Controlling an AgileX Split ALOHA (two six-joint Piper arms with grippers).
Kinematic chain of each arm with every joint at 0, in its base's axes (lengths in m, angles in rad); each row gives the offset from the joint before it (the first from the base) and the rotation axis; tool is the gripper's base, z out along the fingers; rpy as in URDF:
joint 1: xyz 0 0 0.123 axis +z
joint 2: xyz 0 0 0 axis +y
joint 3: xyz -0.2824 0 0.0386 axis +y
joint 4: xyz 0.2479 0 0.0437 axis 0.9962 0 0.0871
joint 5: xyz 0 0 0 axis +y
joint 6: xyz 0.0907 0 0.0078 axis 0.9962 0 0.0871
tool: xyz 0 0 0 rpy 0 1.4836 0
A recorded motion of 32 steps. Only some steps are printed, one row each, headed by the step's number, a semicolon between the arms.
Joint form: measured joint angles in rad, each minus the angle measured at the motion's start. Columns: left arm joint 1, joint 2, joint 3, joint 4, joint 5, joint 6; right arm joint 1, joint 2, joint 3, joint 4, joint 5, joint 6.
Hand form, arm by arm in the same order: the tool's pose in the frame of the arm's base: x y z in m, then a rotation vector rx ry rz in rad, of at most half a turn. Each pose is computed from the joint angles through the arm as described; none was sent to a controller.
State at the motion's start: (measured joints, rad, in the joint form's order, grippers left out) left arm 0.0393 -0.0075 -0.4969 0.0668 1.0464 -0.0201; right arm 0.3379 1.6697 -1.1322 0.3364 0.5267 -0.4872
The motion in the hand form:
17: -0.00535 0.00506 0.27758 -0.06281 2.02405 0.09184; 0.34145 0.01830 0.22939 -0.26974 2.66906 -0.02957
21: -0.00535 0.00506 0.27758 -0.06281 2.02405 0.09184; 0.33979 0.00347 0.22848 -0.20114 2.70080 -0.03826
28: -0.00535 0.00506 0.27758 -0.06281 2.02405 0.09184; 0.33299 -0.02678 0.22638 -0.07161 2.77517 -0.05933
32: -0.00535 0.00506 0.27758 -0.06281 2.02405 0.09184; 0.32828 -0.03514 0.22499 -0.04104 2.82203 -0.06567
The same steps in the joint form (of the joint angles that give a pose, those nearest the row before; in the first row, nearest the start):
17: 0.0000 0.0000 0.0000 0.0000 0.0000 0.0000; -0.2844 0.0000 -0.0009 -0.3364 0.1354 0.3393
21: 0.0000 0.0000 0.0000 0.0000 0.0000 0.0000; -0.3277 -0.0003 -0.0010 -0.3364 0.1611 0.3487
28: 0.0000 0.0000 0.0000 0.0000 0.0000 0.0000; -0.4171 -0.0011 -0.0010 -0.3418 0.2286 0.3596
32: 0.0000 0.0000 0.0000 0.0000 0.0000 0.0000; -0.4424 -0.0011 -0.0010 -0.3473 0.2742 0.3600

